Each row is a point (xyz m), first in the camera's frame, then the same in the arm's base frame.
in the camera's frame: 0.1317 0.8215 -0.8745
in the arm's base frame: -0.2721 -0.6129 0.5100
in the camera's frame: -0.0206 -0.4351 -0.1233
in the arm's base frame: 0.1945 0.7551 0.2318
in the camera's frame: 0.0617 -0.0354 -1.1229
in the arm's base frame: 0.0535 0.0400 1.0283
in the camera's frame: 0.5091 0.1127 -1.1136
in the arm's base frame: 0.3823 -0.2767 0.9111
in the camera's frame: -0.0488 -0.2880 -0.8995
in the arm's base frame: 0.0786 0.3755 0.9154
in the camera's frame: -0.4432 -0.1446 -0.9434
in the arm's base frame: -0.3386 0.4158 0.9640
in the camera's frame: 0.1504 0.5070 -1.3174
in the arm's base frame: -0.1237 -0.5154 1.0238
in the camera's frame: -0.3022 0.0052 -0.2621
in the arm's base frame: -0.2623 0.4670 0.2583
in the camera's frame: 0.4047 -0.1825 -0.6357
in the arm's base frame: 0.4400 0.1799 0.5726
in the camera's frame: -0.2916 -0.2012 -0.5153
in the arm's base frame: -0.1653 0.5448 0.5605
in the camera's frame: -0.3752 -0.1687 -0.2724
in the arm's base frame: -0.2472 0.6394 0.3339
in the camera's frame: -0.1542 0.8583 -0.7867
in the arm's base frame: -0.5400 -0.4865 0.4548
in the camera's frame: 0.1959 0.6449 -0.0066
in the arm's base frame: -0.1079 -0.1928 -0.2549
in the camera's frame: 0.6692 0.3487 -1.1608
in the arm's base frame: 0.4141 -0.5590 0.8575
